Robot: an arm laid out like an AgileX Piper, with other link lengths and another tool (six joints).
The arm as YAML. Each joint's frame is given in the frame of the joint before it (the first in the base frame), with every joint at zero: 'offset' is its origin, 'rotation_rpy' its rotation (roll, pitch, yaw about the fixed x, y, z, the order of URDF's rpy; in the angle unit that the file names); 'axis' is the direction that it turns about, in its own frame. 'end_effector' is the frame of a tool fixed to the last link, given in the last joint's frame.
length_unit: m
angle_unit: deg
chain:
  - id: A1
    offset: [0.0, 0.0, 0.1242]
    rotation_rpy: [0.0, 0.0, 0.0]
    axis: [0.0, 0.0, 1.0]
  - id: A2
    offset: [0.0, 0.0, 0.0]
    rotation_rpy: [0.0, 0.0, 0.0]
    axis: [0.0, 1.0, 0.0]
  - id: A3
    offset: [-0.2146, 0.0, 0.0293]
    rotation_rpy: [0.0, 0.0, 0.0]
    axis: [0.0, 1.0, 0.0]
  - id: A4
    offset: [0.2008, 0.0, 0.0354]
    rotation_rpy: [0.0, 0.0, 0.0]
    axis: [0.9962, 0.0, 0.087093]
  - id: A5
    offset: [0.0, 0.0, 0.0]
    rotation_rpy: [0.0, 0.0, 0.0]
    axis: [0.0, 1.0, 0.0]
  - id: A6
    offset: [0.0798, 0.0, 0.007]
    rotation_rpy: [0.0, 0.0, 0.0]
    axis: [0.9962, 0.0, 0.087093]
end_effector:
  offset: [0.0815, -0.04, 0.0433]
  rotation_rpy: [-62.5, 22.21, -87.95]
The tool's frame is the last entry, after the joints.
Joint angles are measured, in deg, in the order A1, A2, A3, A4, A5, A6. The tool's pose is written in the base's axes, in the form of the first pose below.
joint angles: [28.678 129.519 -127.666 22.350 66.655 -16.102]
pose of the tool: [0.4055, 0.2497, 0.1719], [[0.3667, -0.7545, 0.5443], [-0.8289, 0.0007, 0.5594], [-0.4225, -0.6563, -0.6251]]
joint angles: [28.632 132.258 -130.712 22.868 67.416 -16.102]
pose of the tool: [0.4099, 0.2536, 0.1646], [[0.3663, -0.7612, 0.5351], [-0.8253, -0.0001, 0.5648], [-0.4298, -0.6485, -0.6282]]
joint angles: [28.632 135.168 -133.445 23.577 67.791 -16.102]
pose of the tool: [0.4139, 0.2580, 0.1547], [[0.3630, -0.7701, 0.5246], [-0.8213, 0.0014, 0.5705], [-0.4401, -0.6379, -0.6320]]
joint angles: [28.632 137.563 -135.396 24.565 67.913 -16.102]
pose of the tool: [0.4164, 0.2622, 0.1452], [[0.3570, -0.7807, 0.5129], [-0.8160, 0.0066, 0.5780], [-0.4547, -0.6249, -0.6346]]
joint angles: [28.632 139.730 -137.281 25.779 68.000 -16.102]
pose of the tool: [0.4184, 0.2666, 0.1374], [[0.3511, -0.7904, 0.5020], [-0.8082, 0.0150, 0.5887], [-0.4728, -0.6124, -0.6335]]
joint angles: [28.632 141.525 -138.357 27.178 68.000 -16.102]
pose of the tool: [0.4187, 0.2705, 0.1285], [[0.3409, -0.8041, 0.4871], [-0.8004, 0.0235, 0.5990], [-0.4931, -0.5940, -0.6356]]
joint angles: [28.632 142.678 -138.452 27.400 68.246 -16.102]
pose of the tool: [0.4180, 0.2709, 0.1188], [[0.3319, -0.8167, 0.4721], [-0.8034, 0.0176, 0.5952], [-0.4944, -0.5769, -0.6502]]
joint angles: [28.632 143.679 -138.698 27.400 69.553 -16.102]
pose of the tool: [0.4150, 0.2705, 0.1093], [[0.3260, -0.8333, 0.4465], [-0.8078, -0.0002, 0.5894], [-0.4911, -0.5528, -0.6732]]
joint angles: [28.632 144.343 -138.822 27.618 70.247 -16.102]
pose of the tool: [0.4131, 0.2707, 0.1034], [[0.3209, -0.8439, 0.4299], [-0.8091, -0.0083, 0.5876], [-0.4923, -0.5364, -0.6855]]
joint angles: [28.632 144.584 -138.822 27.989 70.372 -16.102]
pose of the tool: [0.4123, 0.2714, 0.1014], [[0.3174, -0.8484, 0.4235], [-0.8075, -0.0076, 0.5899], [-0.4972, -0.5292, -0.6875]]
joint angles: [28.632 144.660 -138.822 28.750 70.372 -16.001]
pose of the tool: [0.4114, 0.2729, 0.1012], [[0.3118, -0.8529, 0.4187], [-0.8024, -0.0004, 0.5968], [-0.5089, -0.5221, -0.6845]]
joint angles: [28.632 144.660 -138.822 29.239 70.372 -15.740]
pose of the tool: [0.4108, 0.2737, 0.1014], [[0.3053, -0.8563, 0.4165], [-0.7996, 0.0070, 0.6005], [-0.5172, -0.5164, -0.6826]]
